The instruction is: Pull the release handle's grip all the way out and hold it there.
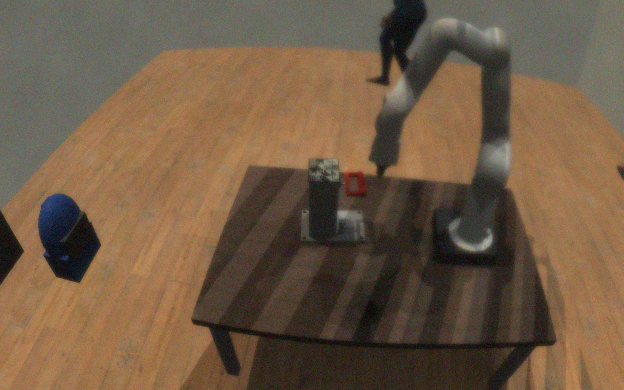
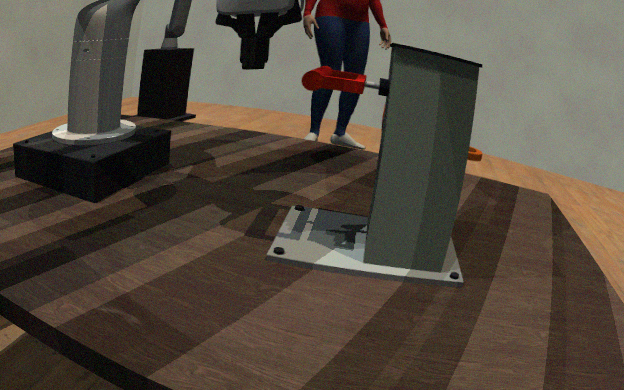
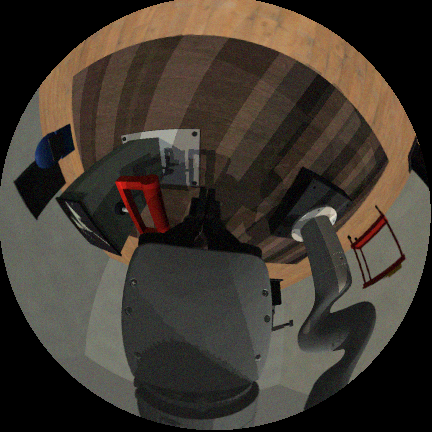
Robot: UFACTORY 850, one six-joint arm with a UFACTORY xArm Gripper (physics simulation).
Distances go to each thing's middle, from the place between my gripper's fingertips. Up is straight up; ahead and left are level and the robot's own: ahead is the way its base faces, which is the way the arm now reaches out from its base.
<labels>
I see my gripper 210 mm above the metal base plate [image 2: 329, 241], 150 mm short of it and 90 mm to the right of it.
</labels>
